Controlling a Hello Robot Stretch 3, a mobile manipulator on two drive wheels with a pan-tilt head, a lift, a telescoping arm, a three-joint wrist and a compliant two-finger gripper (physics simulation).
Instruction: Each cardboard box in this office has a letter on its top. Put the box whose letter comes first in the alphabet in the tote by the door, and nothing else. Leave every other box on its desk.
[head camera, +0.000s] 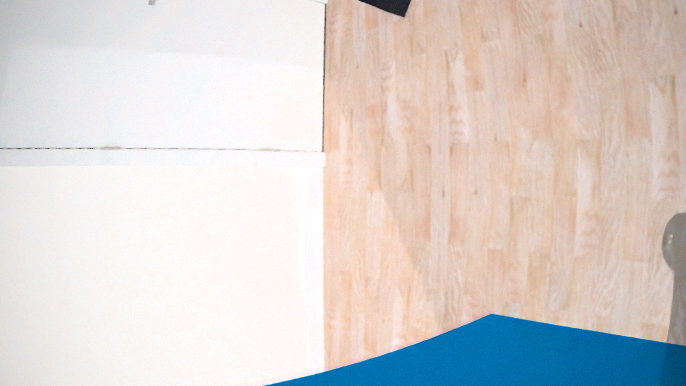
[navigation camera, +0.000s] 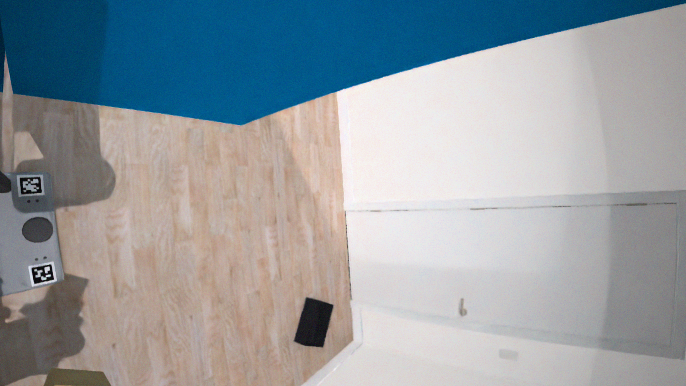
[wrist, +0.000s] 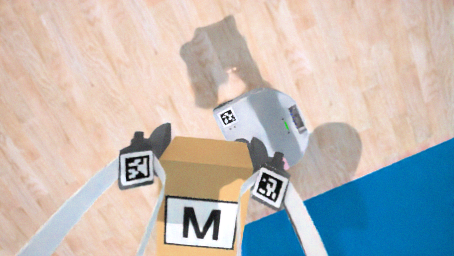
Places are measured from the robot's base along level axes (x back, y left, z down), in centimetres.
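Where they show: gripper, fingertip midpoint: (wrist: 209, 147); robot's base, origin of the base link: (navigation camera: 37, 227) (wrist: 239, 136).
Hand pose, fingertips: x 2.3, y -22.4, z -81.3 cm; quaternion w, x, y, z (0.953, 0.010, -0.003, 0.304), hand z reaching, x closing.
Note:
Each offset is from my fingertips to the top centre of the thing. "pt": to the spot under its first point. Level surfaces: height alone.
In the wrist view my gripper (wrist: 209, 147) is shut on a tan cardboard box {dy +3.4, dx -2.2, dz -4.3 cm} (wrist: 205, 182) with a white label reading M on its top. The box sits between the two fingertips, above the floor, with my base visible beyond it. The gripper does not show in the head or navigation view. A black box-like object {dy -65.7, dx -128.1, dz +71.3 cm} (navigation camera: 314, 322) (head camera: 390, 6) stands on the floor near the white door (navigation camera: 500, 250) (head camera: 175, 100). I cannot tell for certain whether it is the tote. Part of an olive-coloured object {pt dy +7.5, dx -4.2, dz -1.8 cm} (navigation camera: 77, 378) shows at the bottom left of the navigation view. No other lettered box shows.
A large blue panel (head camera: 500, 355) (navigation camera: 200, 50) (wrist: 370, 210) borders the wooden floor {dz +81.3 cm} (head camera: 500, 175) (navigation camera: 200, 210) (wrist: 100, 60). My grey base (navigation camera: 12, 225) (wrist: 265, 120) stands on that floor. A white wall (head camera: 150, 260) (navigation camera: 475, 130) adjoins the door.

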